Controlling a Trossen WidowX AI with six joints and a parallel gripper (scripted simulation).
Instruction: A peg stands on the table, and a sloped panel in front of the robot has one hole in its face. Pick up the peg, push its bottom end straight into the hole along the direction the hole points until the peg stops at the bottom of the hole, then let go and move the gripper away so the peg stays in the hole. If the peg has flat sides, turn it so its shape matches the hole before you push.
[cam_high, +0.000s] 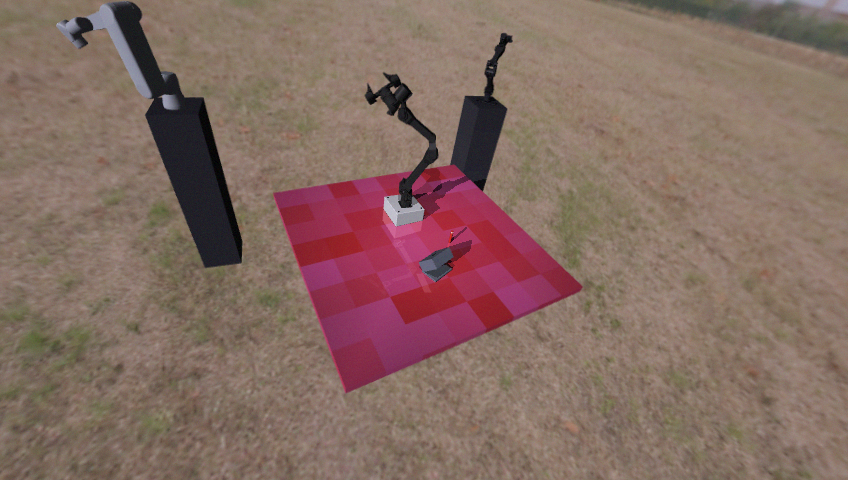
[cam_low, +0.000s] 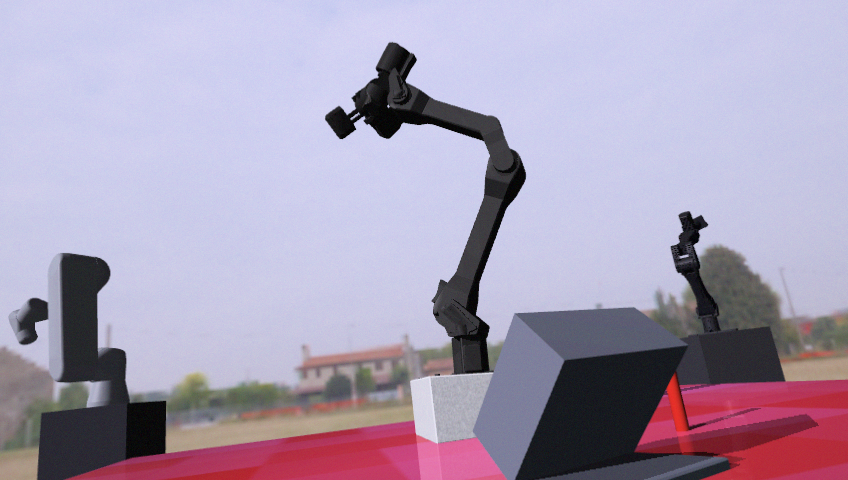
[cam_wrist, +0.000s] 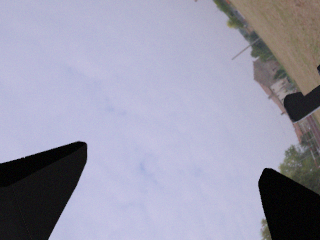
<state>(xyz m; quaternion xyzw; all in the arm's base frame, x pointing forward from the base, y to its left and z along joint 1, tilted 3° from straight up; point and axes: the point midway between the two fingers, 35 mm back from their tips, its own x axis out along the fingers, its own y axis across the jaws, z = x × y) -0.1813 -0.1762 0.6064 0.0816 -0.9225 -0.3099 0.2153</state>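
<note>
Now: gripper tip 49 cm short of the red peg, 34 cm to the right of it and 65 cm above it. From my gripper tip the other things lie so: grey sloped panel block (67 cm ahead, 18 cm to the left, 64 cm below).
</note>
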